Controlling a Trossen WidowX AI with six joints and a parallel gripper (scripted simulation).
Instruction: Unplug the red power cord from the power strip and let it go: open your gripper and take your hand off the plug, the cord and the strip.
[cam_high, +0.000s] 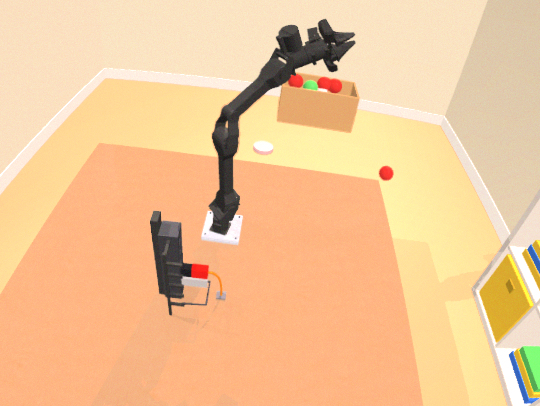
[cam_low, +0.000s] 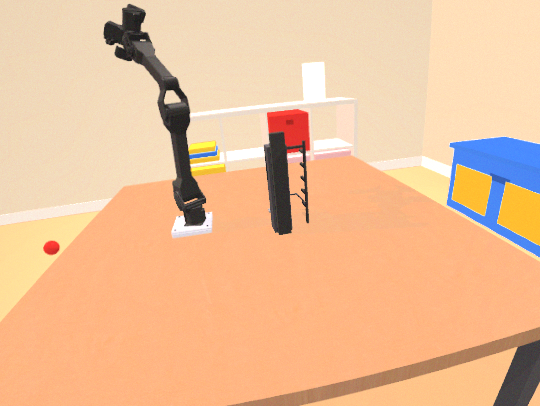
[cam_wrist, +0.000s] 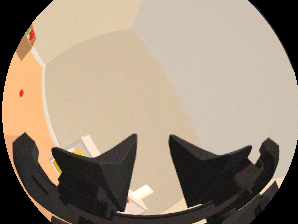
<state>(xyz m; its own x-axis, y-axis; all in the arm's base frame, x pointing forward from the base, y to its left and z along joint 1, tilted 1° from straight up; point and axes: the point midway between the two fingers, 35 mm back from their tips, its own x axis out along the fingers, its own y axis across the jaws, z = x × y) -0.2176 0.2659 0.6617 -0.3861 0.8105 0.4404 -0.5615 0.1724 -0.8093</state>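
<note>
My gripper tip is now 580 mm above the red plug, 510 mm short of it and 280 mm to the left of it.
</note>
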